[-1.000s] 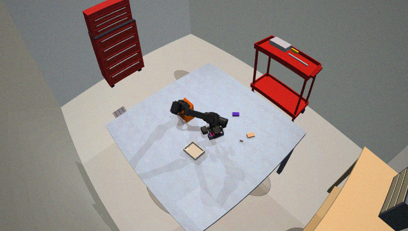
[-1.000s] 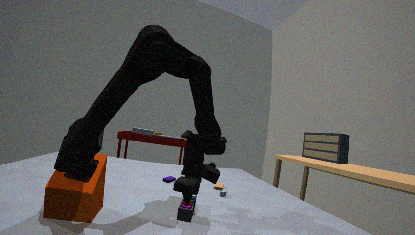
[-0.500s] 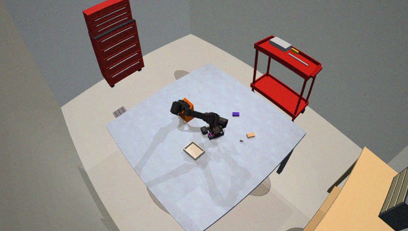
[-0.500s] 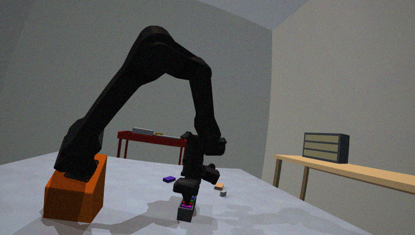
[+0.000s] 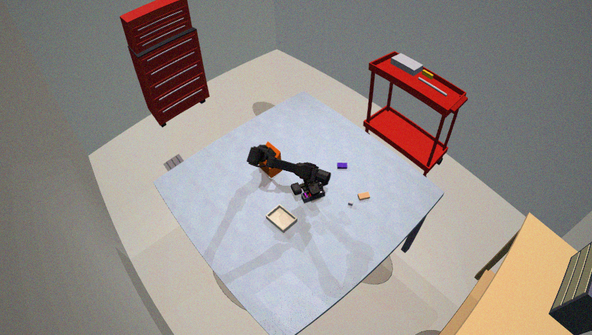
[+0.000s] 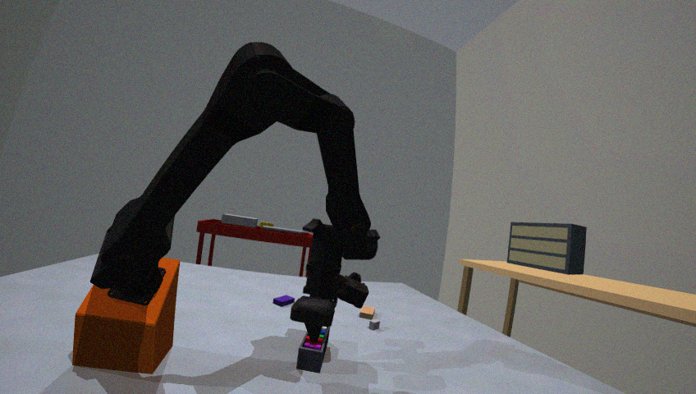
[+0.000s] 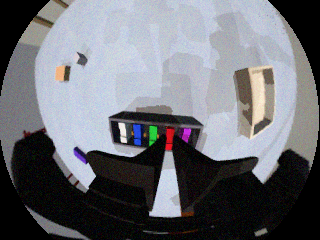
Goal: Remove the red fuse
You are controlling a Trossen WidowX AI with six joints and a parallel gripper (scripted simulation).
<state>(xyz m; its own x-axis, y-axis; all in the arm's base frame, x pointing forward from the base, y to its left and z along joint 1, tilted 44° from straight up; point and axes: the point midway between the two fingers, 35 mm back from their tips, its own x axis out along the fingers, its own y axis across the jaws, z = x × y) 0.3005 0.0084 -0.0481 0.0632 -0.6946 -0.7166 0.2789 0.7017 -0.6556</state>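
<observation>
Now: the beige tray 2 cm ahead of my gripper tip, 20 cm to the right of it and 3 cm below it. From my gripper tip the other things lie so: purple block: 6 cm behind, 29 cm to the left, 3 cm below; small grey cube: 17 cm ahead, 14 cm to the left, 3 cm below; red fuse: 1 cm below.
</observation>
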